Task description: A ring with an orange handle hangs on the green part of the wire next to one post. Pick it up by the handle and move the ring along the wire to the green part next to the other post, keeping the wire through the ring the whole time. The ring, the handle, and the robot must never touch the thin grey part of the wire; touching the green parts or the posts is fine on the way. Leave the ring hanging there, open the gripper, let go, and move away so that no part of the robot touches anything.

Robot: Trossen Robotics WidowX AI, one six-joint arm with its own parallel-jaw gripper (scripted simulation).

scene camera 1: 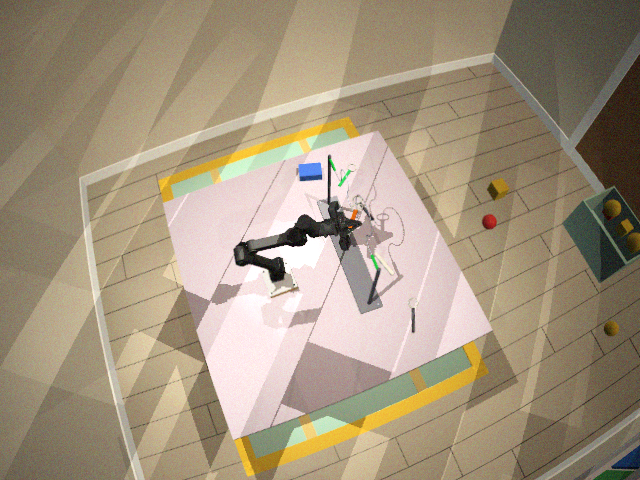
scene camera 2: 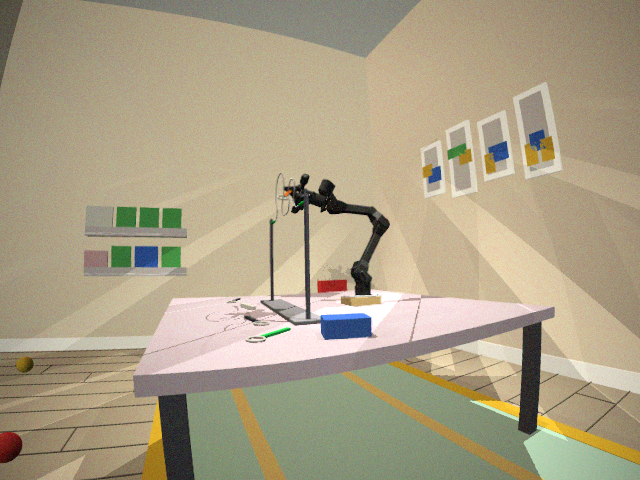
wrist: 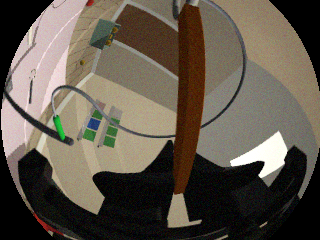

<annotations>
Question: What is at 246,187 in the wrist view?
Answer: My gripper.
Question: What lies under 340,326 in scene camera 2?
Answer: A blue block.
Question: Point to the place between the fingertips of my gripper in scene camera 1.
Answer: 361,223
</annotations>
